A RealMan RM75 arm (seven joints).
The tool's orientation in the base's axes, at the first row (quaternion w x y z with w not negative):
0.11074, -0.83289, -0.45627, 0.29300
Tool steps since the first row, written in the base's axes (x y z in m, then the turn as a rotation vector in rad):
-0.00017, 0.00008, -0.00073, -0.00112, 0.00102, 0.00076
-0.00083, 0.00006, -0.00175, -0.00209, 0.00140, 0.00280
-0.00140, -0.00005, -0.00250, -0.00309, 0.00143, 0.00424
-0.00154, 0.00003, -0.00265, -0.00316, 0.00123, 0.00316
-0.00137, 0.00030, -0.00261, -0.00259, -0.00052, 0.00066
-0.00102, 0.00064, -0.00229, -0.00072, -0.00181, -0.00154
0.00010, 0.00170, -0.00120, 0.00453, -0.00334, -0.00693
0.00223, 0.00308, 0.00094, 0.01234, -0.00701, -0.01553
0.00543, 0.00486, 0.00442, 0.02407, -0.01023, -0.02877
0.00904, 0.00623, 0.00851, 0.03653, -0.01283, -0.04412
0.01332, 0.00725, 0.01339, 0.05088, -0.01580, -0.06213
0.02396, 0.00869, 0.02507, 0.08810, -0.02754, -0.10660
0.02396, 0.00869, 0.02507, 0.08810, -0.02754, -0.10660
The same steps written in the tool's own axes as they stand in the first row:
0.00028, 0.00017, 0.00068, 0.00009, -0.00169, -0.00004
0.00038, 0.00018, 0.00189, -0.00079, -0.00350, -0.00114
0.00035, 0.00018, 0.00284, -0.00173, -0.00486, -0.00171
0.00042, 0.00011, 0.00303, -0.00151, -0.00431, -0.00078
0.00069, 0.00006, 0.00288, -0.00175, -0.00181, 0.00104
0.00099, -0.00003, 0.00239, -0.00119, 0.00121, 0.00181
0.00191, -0.00034, 0.00076, 0.00179, 0.00815, 0.00318
0.00310, -0.00060, -0.00232, 0.00531, 0.01951, 0.00579
0.00454, -0.00094, -0.00715, 0.01261, 0.03545, 0.00979
0.00557, -0.00104, -0.01268, 0.02154, 0.05250, 0.01501
0.00629, -0.00084, -0.01921, 0.03197, 0.07228, 0.02127
0.00734, 0.00047, -0.03499, 0.05483, 0.12481, 0.03606
0.00734, 0.00047, -0.03499, 0.05483, 0.12481, 0.03606

